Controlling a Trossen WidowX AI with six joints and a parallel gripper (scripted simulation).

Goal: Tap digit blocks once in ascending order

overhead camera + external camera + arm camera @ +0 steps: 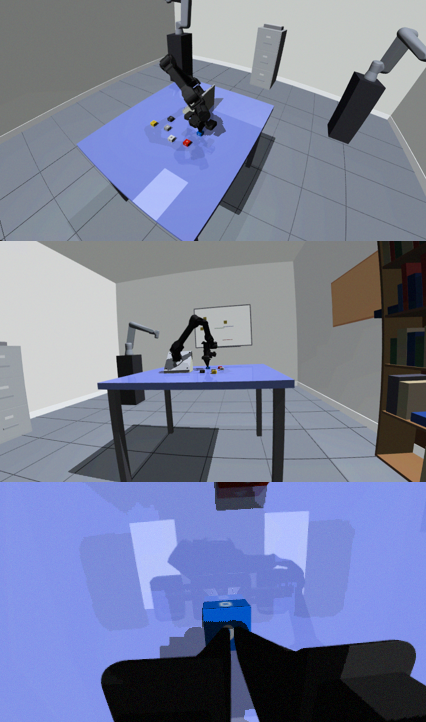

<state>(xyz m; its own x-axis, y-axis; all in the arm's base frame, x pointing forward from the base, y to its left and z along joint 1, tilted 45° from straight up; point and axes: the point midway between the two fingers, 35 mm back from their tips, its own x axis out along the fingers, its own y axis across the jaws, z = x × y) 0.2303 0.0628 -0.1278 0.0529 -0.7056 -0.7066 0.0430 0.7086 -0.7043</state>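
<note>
Now: gripper tip 1 cm above the blue block 0. The rest, counted from my gripper tip: grey block 2: 7 cm ahead, 19 cm to the right, 1 cm below; white block 3: 13 cm ahead, 11 cm to the right, 1 cm below; red block 4: 11 cm ahead, 2 cm to the right, 1 cm below.
</note>
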